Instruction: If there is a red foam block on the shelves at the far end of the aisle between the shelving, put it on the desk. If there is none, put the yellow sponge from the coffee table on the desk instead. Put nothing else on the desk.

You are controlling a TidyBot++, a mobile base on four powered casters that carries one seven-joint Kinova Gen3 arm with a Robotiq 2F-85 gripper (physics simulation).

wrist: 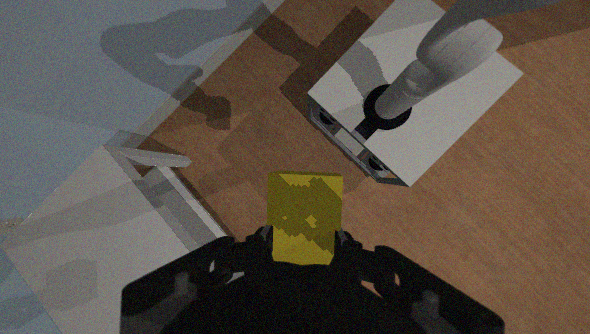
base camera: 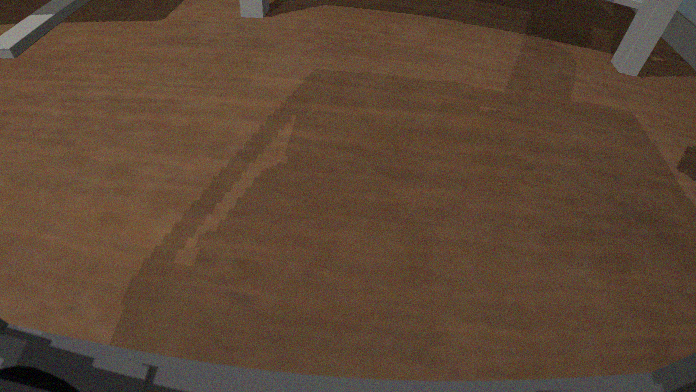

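Pixels of known places: gripper, fingertip midpoint: (wrist: 303, 234); arm's base at its link origin: (wrist: 388, 106).
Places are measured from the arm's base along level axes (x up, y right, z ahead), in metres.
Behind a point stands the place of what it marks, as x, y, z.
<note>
The yellow sponge (wrist: 306, 215) @[0.485, 0.012, 0.388] is between the fingers of my gripper (wrist: 303, 234) @[0.467, 0.000, 0.405] in the wrist view, partly in shadow. My gripper is shut on it and holds it above the floor, in front of my own base. No red foam block shows in either view. I cannot tell whether the pale furniture at the lower left of the wrist view is the desk.
My white base (wrist: 465, 115) @[-0.014, -0.212, -0.158] is at the upper right of the wrist view. A pale piece of furniture (wrist: 100, 215) @[0.054, 0.465, 0.992] with an open drawer (wrist: 187, 200) @[-0.246, 0.392, 0.909] is at the lower left, by the blue-grey wall (wrist: 60, 100) @[0.023, 0.939, 0.840]. White legs (base camera: 252, 7) @[-0.372, -0.220, 0.857] (base camera: 645, 42) @[-0.312, 0.623, 0.814] stand at the top of the base camera view.
</note>
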